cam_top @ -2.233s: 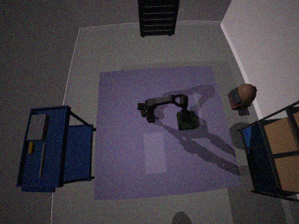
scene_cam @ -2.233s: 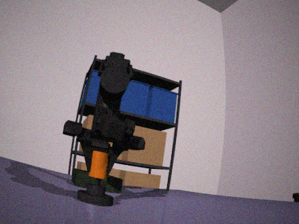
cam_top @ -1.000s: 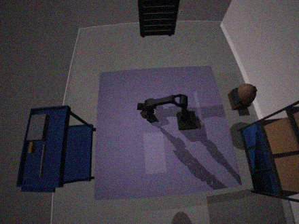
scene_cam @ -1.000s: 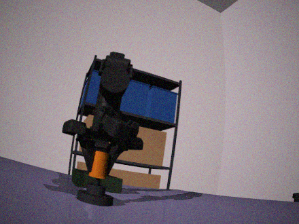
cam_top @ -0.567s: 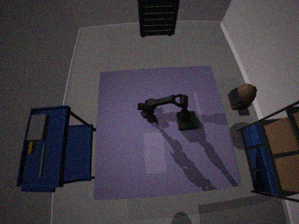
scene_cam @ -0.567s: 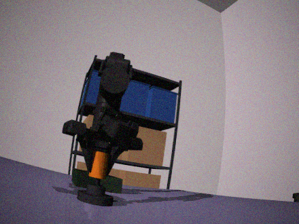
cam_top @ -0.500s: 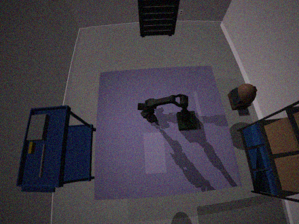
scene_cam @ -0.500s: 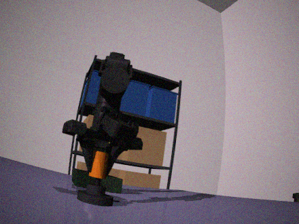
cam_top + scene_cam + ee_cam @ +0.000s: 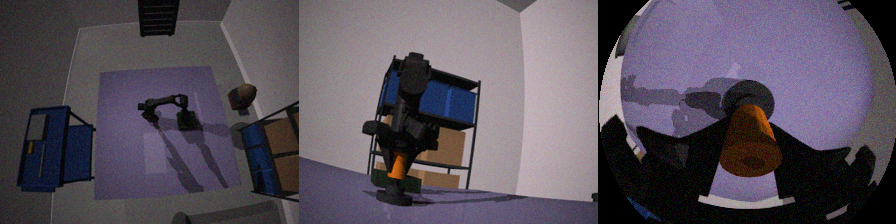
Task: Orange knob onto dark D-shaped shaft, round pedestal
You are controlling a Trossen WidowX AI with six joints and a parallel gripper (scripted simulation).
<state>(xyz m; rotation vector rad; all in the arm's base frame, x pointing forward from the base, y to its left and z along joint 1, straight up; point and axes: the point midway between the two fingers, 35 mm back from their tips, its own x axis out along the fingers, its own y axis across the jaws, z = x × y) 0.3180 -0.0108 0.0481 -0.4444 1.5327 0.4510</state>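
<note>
The orange knob lies 2 cm above my gripper tip. Also, from my gripper tip: dark pedestal (4 cm below).
</note>
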